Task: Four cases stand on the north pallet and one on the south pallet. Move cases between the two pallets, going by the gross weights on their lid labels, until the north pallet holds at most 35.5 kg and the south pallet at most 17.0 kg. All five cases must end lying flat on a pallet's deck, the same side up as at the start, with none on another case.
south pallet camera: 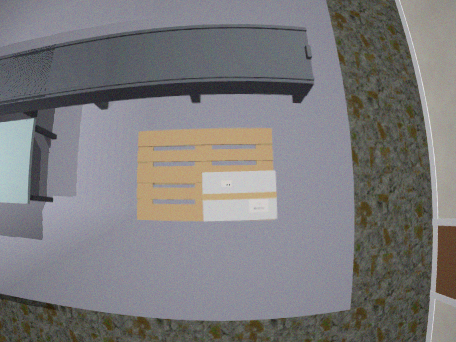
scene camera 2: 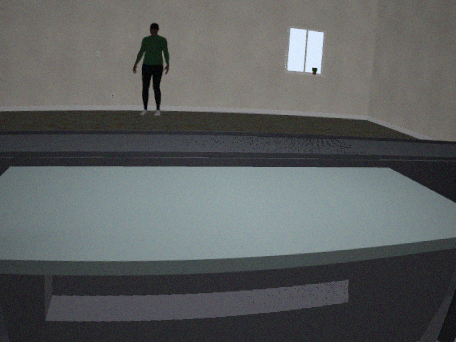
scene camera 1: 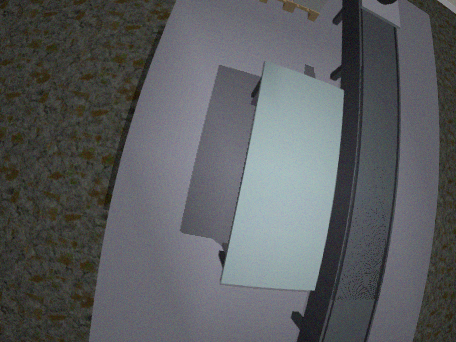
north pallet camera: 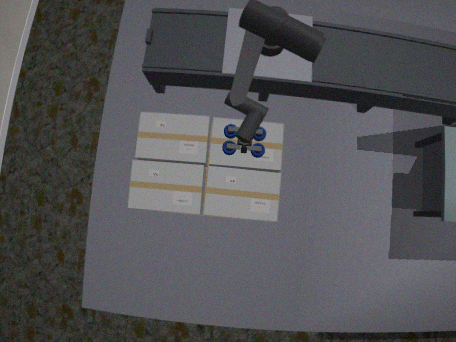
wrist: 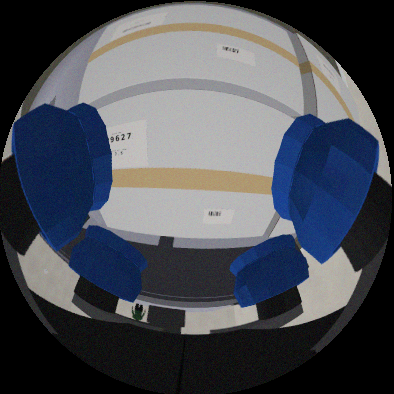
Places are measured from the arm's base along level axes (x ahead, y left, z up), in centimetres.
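Where they show: hand at its tool point: (wrist: 188, 231); arm's base at its link origin: (north pallet camera: 269, 43) (wrist: 166, 308).
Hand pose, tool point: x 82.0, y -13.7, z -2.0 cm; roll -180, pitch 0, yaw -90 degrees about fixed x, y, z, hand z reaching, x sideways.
Observation:
Things, the pixels of their top centre, and the offset from my tool point. "spot": a spot on its surface instead. Level surfaces: height alone.
- north pallet at a spot on its surface: (scene camera 1: 288, 6) spot: dy +32.9, dx +19.8, dz -47.7 cm
- far rail-side case at its top centre: (north pallet camera: 172, 136) dy -57.0, dx -2.2, dz -15.6 cm
- far outer case at its top centre: (north pallet camera: 165, 186) dy -57.3, dx +38.1, dz -12.3 cm
- pale table at its surface level: dz -2.0 cm
My gripper (north pallet camera: 244, 140) (wrist: 192, 200), the head with four blue cups, hangs open above the rail-side case (north pallet camera: 272, 132) (wrist: 195, 120) at the table end of the north pallet (scene camera 1: 288, 6). Its label in the wrist view shows 9627; a cup hides the start, and the weight is only partly legible, ending in .6. Beside it lie the outer case (north pallet camera: 240, 209) (wrist: 175, 55) at the table end, the far rail-side case (north pallet camera: 172, 125) and the far outer case (north pallet camera: 165, 200). One case (south pallet camera: 225, 209) lies on the outer far corner of the south pallet (south pallet camera: 170, 139); its label is too small to read.
A pale table (scene camera 1: 290, 180) (scene camera 2: 225, 212) (north pallet camera: 450, 175) (south pallet camera: 15, 160) stands between the pallets beside the dark floor rail (scene camera 1: 377, 150) (north pallet camera: 187, 40) (south pallet camera: 200, 55). The arm's carriage (north pallet camera: 235, 55) is at the north end. A person (scene camera 2: 154, 52) in green stands beyond the rail.

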